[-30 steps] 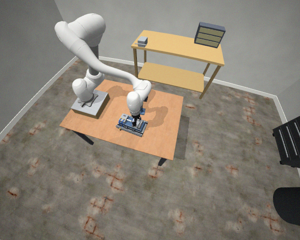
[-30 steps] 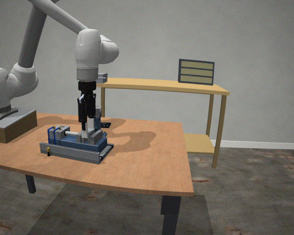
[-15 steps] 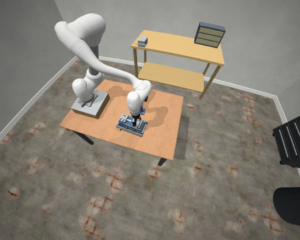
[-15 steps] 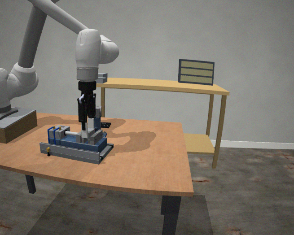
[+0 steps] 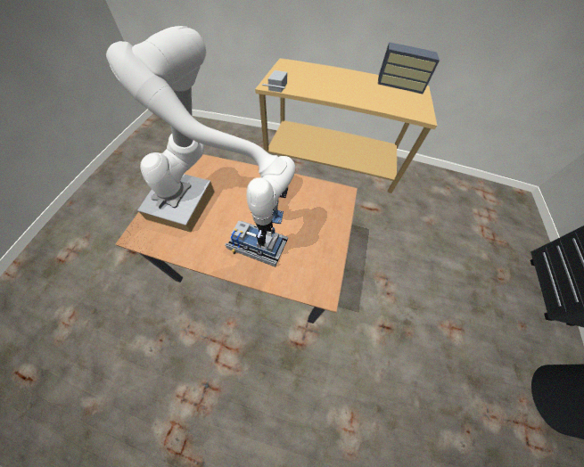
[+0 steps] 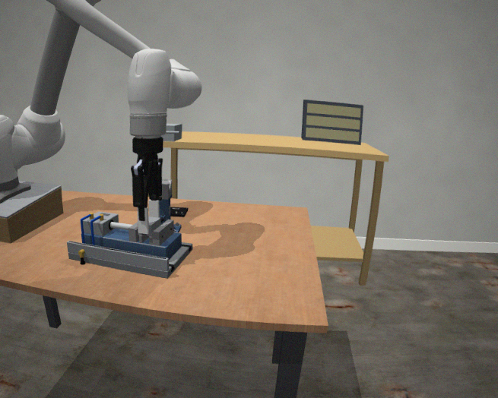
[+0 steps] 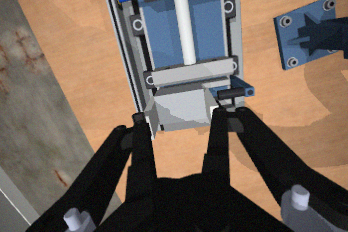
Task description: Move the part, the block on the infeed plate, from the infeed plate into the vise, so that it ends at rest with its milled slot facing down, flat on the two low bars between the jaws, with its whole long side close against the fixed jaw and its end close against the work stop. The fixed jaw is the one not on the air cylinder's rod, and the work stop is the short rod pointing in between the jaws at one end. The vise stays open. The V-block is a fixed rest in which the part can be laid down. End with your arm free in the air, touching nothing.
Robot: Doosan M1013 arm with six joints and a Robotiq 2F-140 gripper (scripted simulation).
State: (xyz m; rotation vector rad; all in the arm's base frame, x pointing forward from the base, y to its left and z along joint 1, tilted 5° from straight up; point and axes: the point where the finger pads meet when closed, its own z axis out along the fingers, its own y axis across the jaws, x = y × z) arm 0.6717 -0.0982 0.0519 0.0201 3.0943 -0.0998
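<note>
Right now the part is 30 mm below my hand. From my hand the other things lie so: work stop (70 mm to the left, 30 mm below); then moving jaw (40 mm behind, 20 mm to the left, 40 mm below); then fixed jaw (30 mm ahead, 20 mm to the left, 40 mm below).
</note>
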